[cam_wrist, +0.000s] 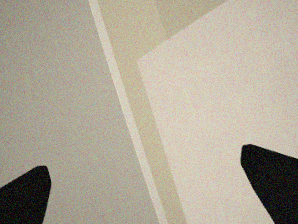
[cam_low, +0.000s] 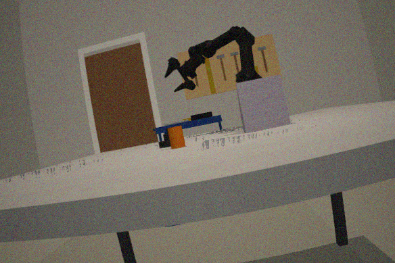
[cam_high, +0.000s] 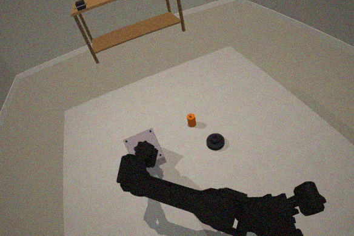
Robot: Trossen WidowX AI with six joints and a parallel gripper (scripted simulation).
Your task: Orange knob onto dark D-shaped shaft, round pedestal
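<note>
The orange knob lies 62 cm to the left of my gripper tip, 24 cm below it and 2 cm behind it. Round my gripper tip: round pedestal 46 cm to the left, 24 cm below, 1 cm ahead.
</note>
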